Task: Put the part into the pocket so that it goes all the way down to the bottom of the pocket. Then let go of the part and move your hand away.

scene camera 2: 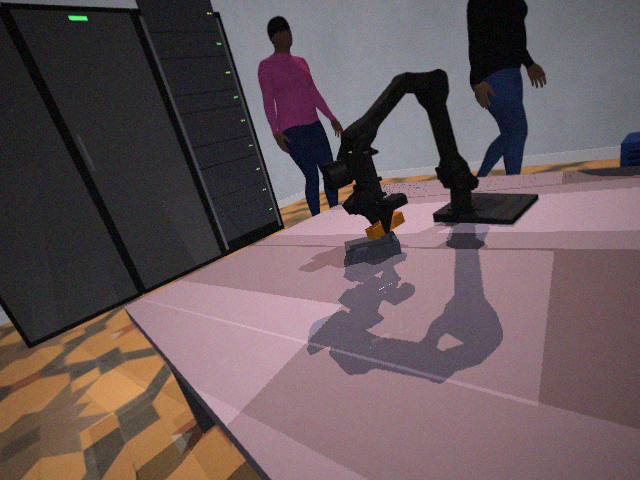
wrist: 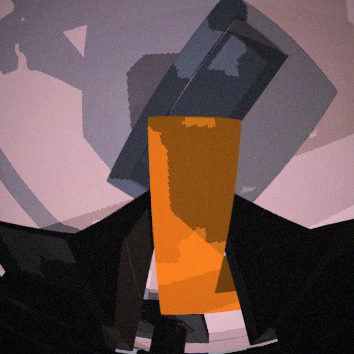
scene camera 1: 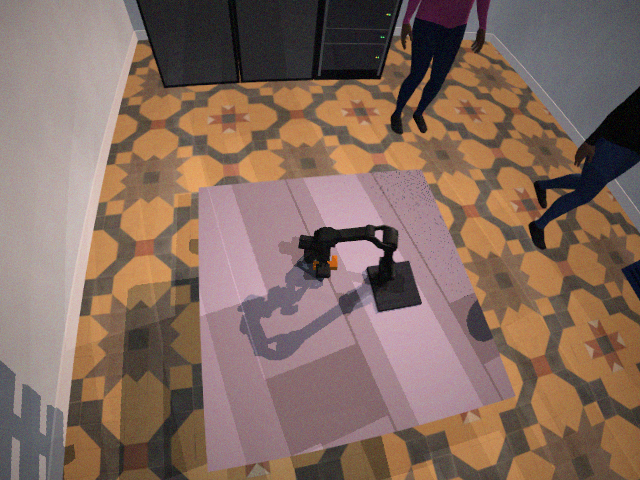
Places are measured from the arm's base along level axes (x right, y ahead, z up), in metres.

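Where they show: gripper, fingertip midpoint: (scene camera 2: 383, 232) (wrist: 186, 195) (scene camera 1: 322, 267); arm's base, link origin: (scene camera 2: 461, 207) (wrist: 171, 325) (scene camera 1: 384, 275).
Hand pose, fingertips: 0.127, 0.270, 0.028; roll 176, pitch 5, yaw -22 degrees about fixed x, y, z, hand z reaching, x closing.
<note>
Things, the pixels of their top centre, and the offset from my fingertips, as dx, dy, dz. Level surfaces: height alone.
- orange part, top centre: (wrist: 222, 270) (scene camera 2: 380, 217) (scene camera 1: 325, 260) +0.011, -0.017, +0.039
- dark grey block with the pocket, top centre: (wrist: 227, 130) (scene camera 2: 370, 241) (scene camera 1: 314, 263) +0.032, +0.022, -0.015
- pink table, surface height: dz -0.051
The orange part (scene camera 1: 333, 262) (scene camera 2: 375, 231) (wrist: 195, 200) is a long block. My gripper (scene camera 1: 323, 268) (scene camera 2: 386, 226) (wrist: 186, 195) is shut on it, with part of it sticking out on either side of the fingers in the second scene view. The dark grey block with the pocket (scene camera 2: 373, 252) (wrist: 285, 115) sits on the table under the part. In the wrist view its long pocket runs diagonally to the upper right, turned relative to the part, which covers the pocket's lower end. The part is above the block's top; whether they touch is unclear. In the first scene view the arm mostly hides the block.
The arm's dark base plate (scene camera 1: 403, 299) (scene camera 2: 509, 206) stands on the pink table (scene camera 1: 330, 403) (scene camera 2: 465, 439). The arm's shadow falls across the table and the block. Two people (scene camera 1: 431, 56) (scene camera 2: 294, 98) (scene camera 1: 594, 175) (scene camera 2: 498, 82) and dark cabinets (scene camera 1: 273, 41) (scene camera 2: 82, 155) stand beyond the table.
</note>
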